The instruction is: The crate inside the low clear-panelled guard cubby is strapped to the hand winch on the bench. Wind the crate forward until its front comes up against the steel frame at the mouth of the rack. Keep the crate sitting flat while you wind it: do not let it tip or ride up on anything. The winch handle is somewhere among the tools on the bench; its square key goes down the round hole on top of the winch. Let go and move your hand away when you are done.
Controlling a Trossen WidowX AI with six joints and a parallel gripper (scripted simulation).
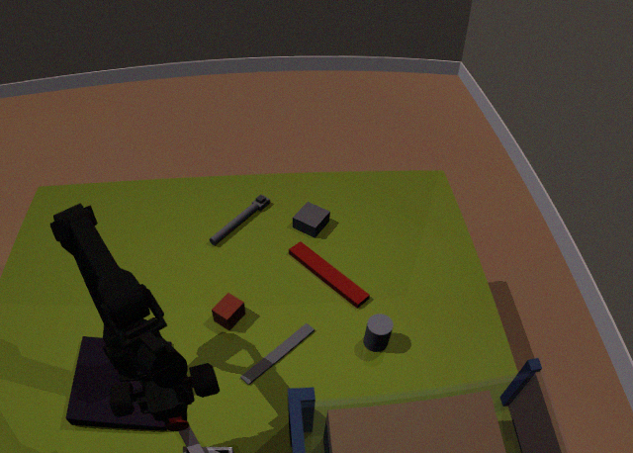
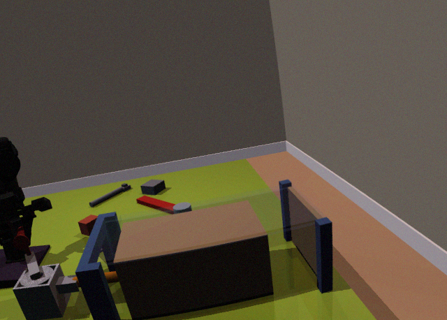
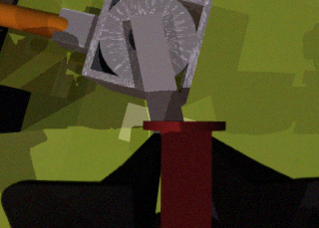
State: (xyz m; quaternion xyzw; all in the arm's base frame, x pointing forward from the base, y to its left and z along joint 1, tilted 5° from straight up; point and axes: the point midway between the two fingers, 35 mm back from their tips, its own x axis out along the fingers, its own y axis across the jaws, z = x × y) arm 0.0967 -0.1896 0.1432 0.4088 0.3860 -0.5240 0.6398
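Right now my gripper tip is 30 mm above the winch handle, 20 mm to the left of it and 10 mm short of it. Round my gripper tip: red crank grip: 20 mm to the left; then blue steel frame: 190 mm ahead, 100 mm to the right, 20 mm below; then grey winch: 100 mm below, 80 mm to the right, 20 mm ahead.
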